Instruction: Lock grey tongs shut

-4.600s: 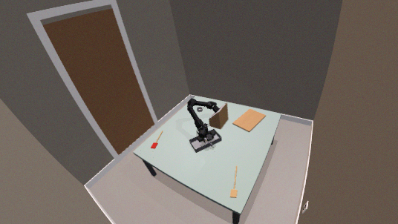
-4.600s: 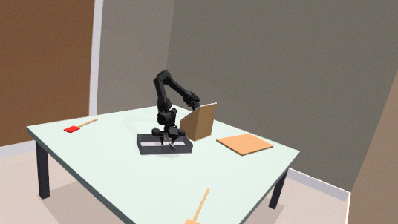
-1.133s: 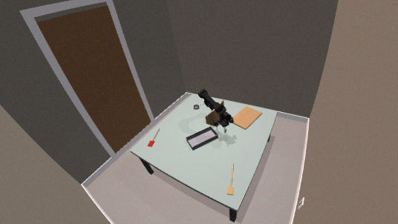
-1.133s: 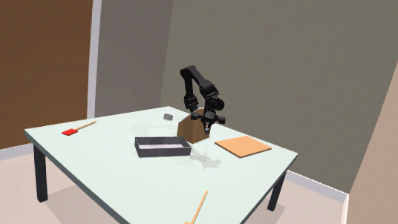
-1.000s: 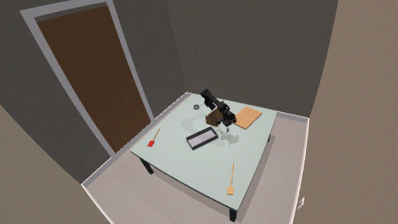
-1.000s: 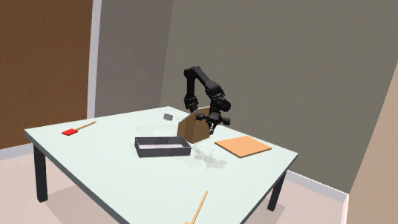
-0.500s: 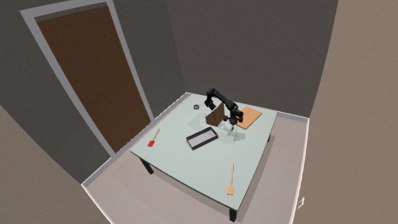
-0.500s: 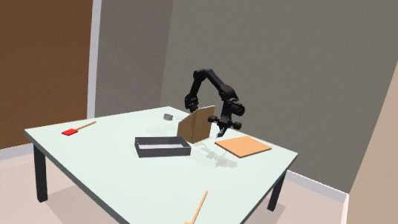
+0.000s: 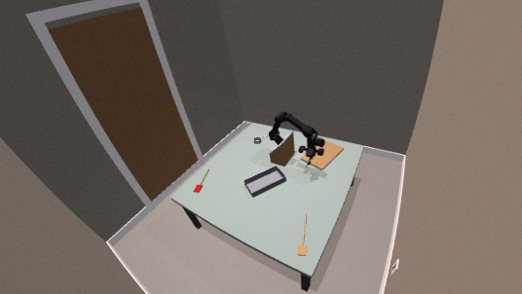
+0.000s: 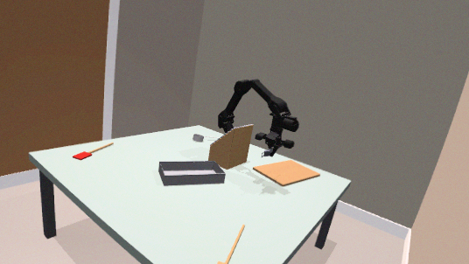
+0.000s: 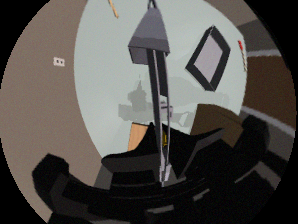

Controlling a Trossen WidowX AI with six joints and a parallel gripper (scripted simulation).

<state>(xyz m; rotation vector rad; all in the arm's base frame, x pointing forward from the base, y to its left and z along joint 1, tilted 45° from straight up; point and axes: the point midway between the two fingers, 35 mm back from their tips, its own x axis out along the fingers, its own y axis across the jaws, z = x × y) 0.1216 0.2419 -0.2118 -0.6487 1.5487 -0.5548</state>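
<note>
The wooden board lies 29 cm behind my gripper tip, 16 cm below it and 1 cm to the left of it. Also, from my gripper tip: roasting tin (31 cm to the right, 22 cm ahead, 14 cm below).
</note>
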